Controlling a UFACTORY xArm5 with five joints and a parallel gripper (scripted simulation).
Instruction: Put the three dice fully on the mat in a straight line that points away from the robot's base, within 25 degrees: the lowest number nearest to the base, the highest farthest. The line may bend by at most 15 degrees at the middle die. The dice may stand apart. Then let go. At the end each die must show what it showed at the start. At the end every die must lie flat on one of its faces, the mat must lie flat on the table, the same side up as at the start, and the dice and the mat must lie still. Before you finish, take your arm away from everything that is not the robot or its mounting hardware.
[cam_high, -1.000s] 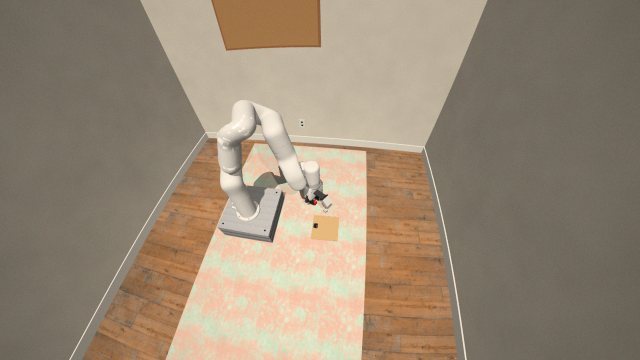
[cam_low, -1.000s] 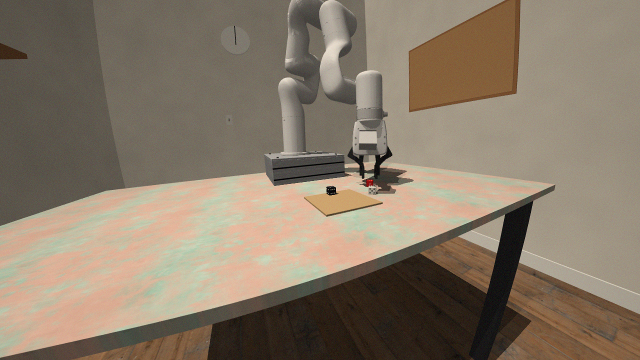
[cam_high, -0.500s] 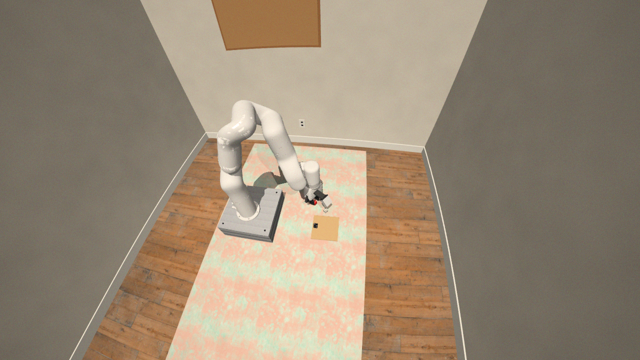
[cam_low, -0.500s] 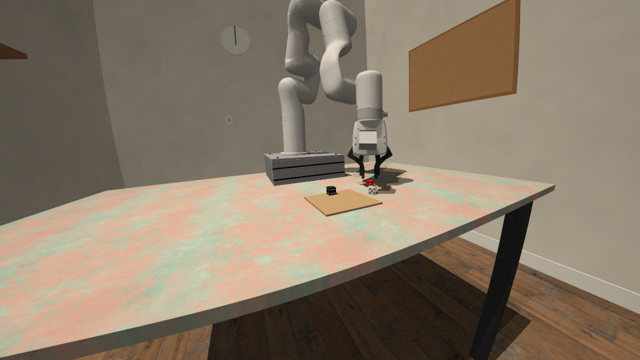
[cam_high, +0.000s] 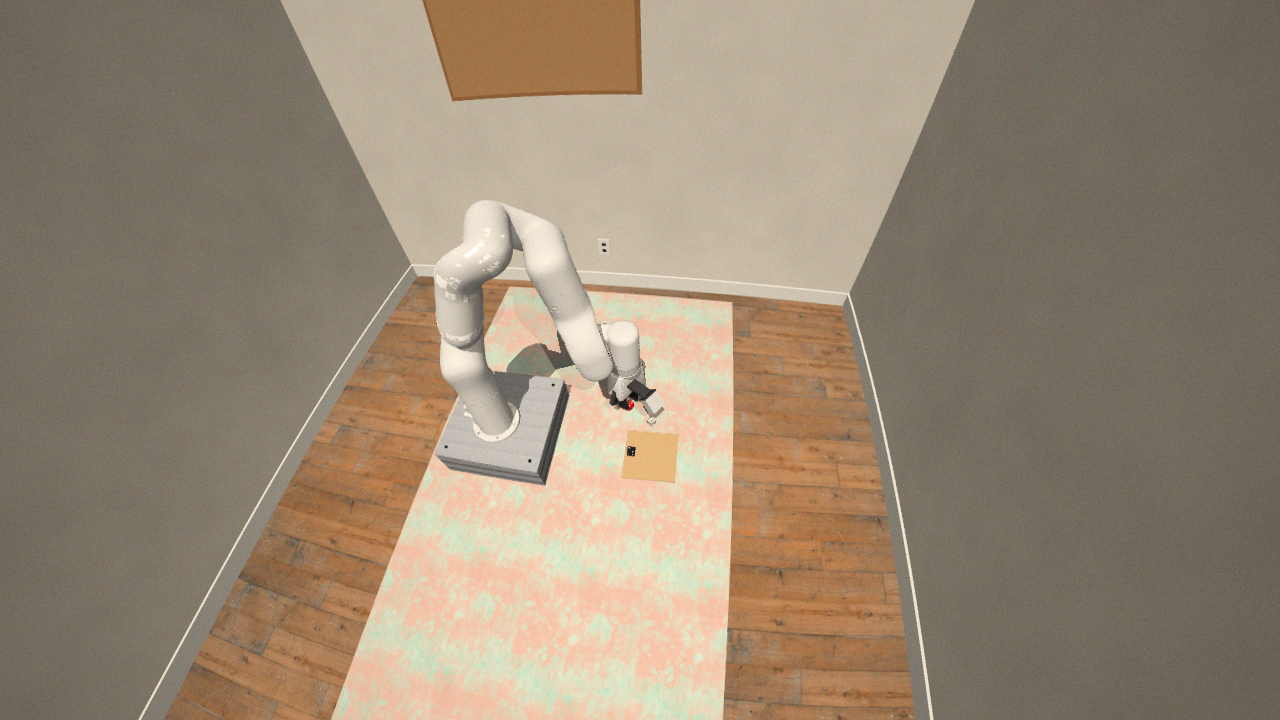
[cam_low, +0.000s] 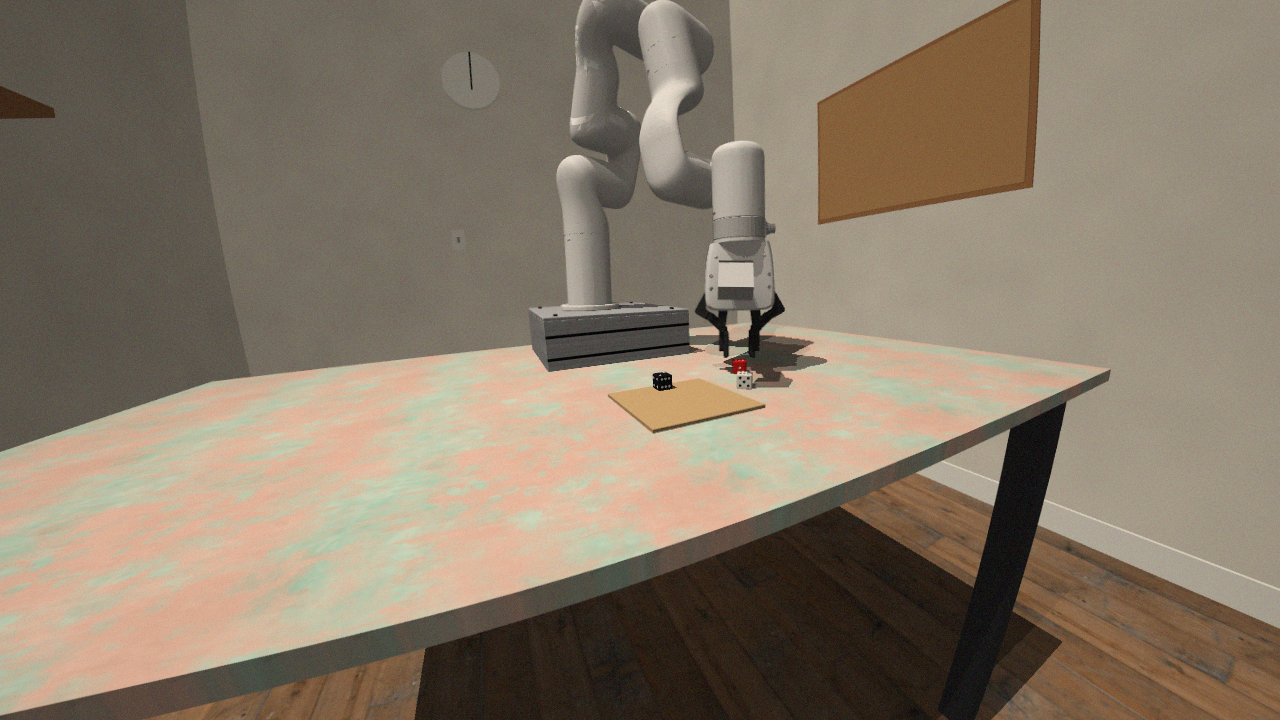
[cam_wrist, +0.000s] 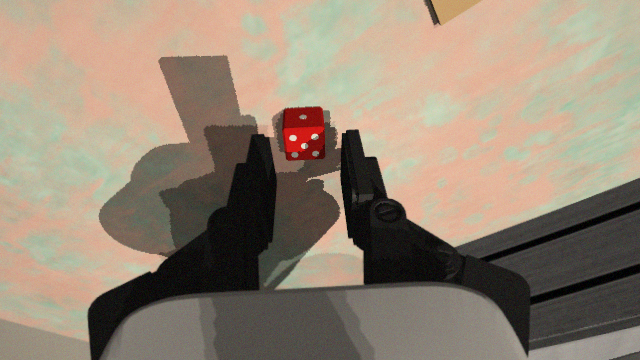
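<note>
Right now the red die is 4 cm below my hand. From my hand the other things lie so: black die: 4 cm ahead, 14 cm to the right, 3 cm below; then white die: 7 cm ahead, 4 cm to the right, 4 cm below; then tan mat: 9 cm ahead, 14 cm to the right, 4 cm below.
</note>
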